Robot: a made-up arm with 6 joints.
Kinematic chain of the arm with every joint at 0, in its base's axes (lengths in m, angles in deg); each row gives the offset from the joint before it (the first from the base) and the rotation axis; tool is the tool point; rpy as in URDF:
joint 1: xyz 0 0 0.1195 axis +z
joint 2: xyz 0 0 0 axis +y
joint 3: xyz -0.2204 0 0.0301 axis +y
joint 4: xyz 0.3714 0 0.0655 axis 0.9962 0 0.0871
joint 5: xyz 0 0 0 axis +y
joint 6: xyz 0.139 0 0.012 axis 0.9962 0 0.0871
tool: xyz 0 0 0 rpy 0 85 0
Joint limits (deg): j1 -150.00..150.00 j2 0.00..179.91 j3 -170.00..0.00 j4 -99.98..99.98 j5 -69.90..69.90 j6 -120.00..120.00
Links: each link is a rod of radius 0.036 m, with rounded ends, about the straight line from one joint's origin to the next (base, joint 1, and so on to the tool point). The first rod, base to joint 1, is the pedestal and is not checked.
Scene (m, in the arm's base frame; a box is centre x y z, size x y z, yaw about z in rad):
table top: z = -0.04
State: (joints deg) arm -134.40 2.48 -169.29 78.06 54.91 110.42
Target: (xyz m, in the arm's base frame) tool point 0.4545 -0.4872 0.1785
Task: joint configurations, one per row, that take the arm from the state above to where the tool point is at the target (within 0.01 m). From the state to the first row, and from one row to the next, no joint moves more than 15 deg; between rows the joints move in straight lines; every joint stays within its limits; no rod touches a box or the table.
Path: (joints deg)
1: -125.47 17.35 -163.99 77.69 52.97 110.42
2: -116.55 32.21 -158.69 77.32 51.04 110.42
3: -107.62 47.08 -153.39 76.95 49.10 110.42
4: -98.69 61.95 -148.08 76.58 47.16 110.42
5: -89.77 76.81 -142.78 76.22 45.23 110.42
6: -80.84 91.68 -137.48 75.85 43.29 110.42
7: -71.91 106.54 -132.18 75.48 41.36 110.42
8: -62.99 121.41 -126.88 75.11 39.42 110.42
9: -54.06 136.28 -121.58 74.74 37.48 110.42

